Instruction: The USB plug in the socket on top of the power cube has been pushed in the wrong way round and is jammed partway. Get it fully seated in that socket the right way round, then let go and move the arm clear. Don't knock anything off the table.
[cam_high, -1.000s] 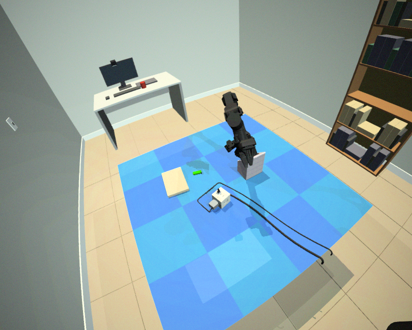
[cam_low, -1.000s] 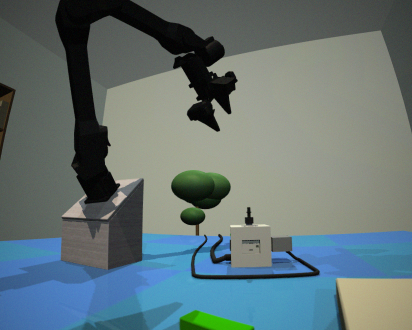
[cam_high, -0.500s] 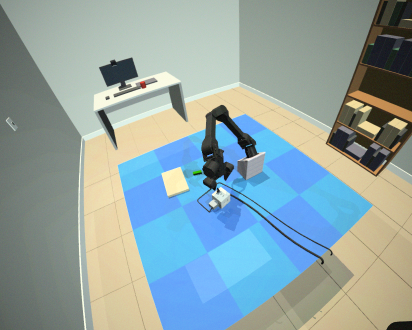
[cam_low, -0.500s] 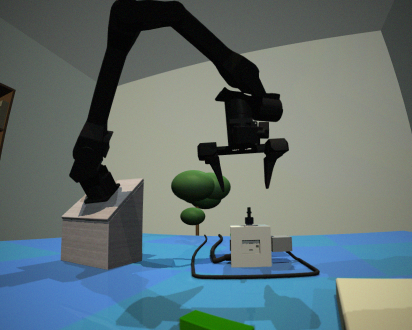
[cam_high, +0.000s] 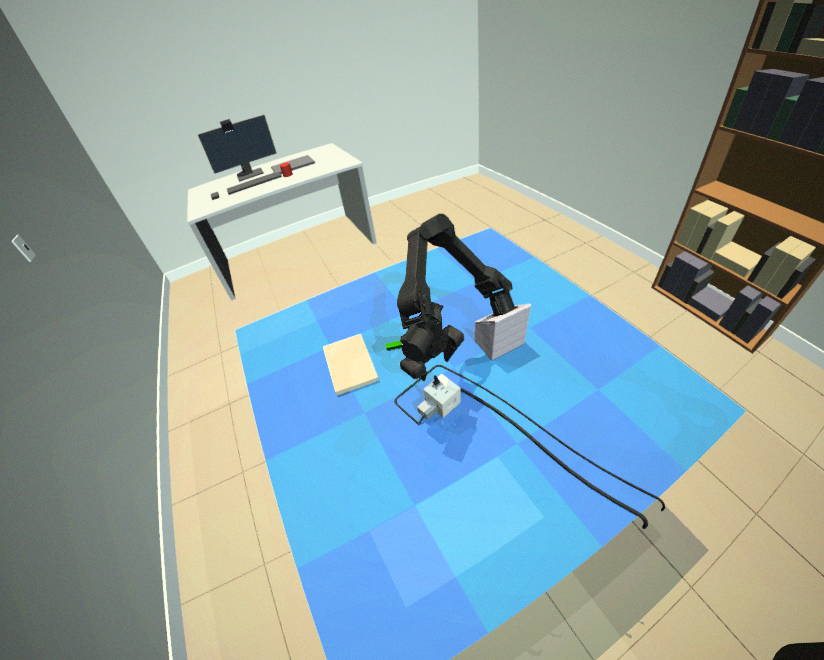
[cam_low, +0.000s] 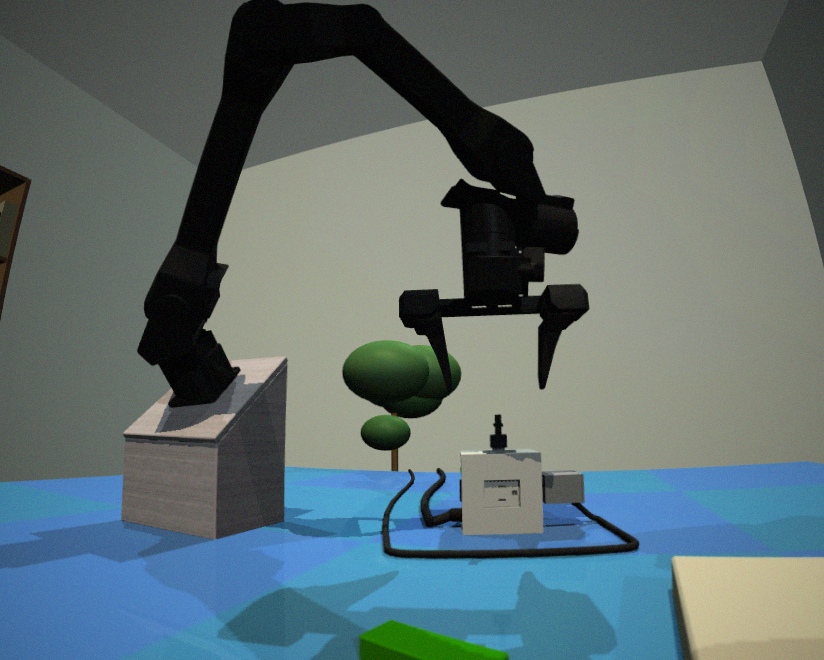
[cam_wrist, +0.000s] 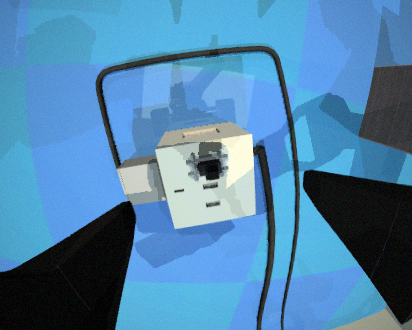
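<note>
Right now the black USB plug is 40 mm below my gripper tip. The rest, counted from my gripper tip: green block (10 mm behind, 270 mm to the right, 130 mm below); beige board (160 mm ahead, 290 mm to the right, 130 mm below).
</note>
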